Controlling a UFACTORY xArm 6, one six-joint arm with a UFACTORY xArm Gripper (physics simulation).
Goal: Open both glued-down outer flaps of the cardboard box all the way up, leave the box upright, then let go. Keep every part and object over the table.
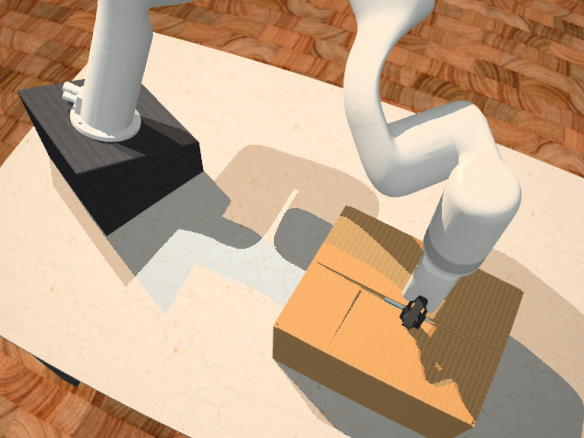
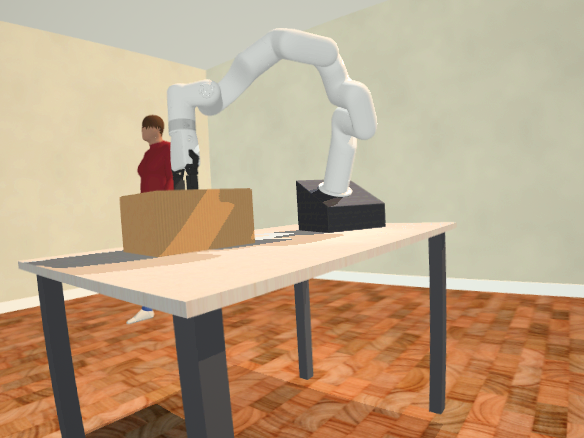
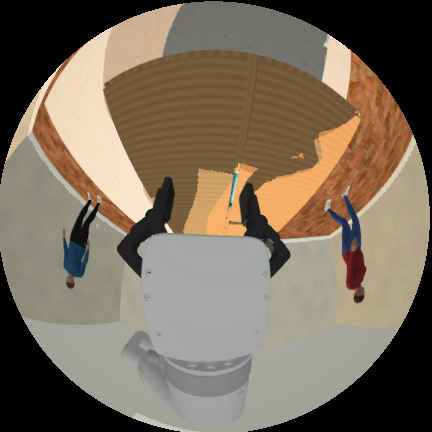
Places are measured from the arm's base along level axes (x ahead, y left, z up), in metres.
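Pixels of known places: gripper, fingertip midpoint: (image 3: pixel 207 186); arm's base, origin of the base link: (image 1: pixel 105 120) (image 2: pixel 334 190).
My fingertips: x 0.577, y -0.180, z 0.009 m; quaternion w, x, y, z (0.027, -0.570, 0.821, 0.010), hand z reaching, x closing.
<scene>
Ahead of a thing's pixels: the offset from my fingertips to its top centre. "spot": to the spot under its first point. Level surfaces: height alone.
The cardboard box @[0.022 m back, 0.025 m right, 0.003 m up] (image 1: pixel 360 395) (image 2: pixel 150 225) stands upright on the table. Its two outer flaps lie flat and meet at a narrow lengthwise seam. The near flap @[spot: 0.085 m back, 0.110 m right, 0.002 m up] (image 1: pixel 350 355) (image 3: pixel 295 190) is mostly sunlit; the far flap @[spot: 0.083 m ahead, 0.001 m right, 0.002 m up] (image 1: pixel 480 310) (image 3: pixel 175 110) is mostly shaded. A teal and white strip @[0.024 m back, 0.025 m right, 0.013 m down] (image 1: pixel 394 303) (image 3: pixel 233 189) shows at the seam; I cannot tell what it is. My gripper (image 1: pixel 414 313) (image 2: pixel 185 185) (image 3: pixel 207 186) is open and empty, pointing down close over the box top by the seam. Whether its fingertips touch the cardboard is hidden.
The arm's dark base block (image 1: pixel 150 185) (image 2: pixel 356 216) stands at the other end of the pale table @[0.153 m down] (image 1: pixel 225 350) (image 2: pixel 300 255). The box is close to one table end. A person in red (image 2: pixel 156 167) (image 3: pixel 355 267) and a person in blue (image 3: pixel 76 259) are beyond the table.
</scene>
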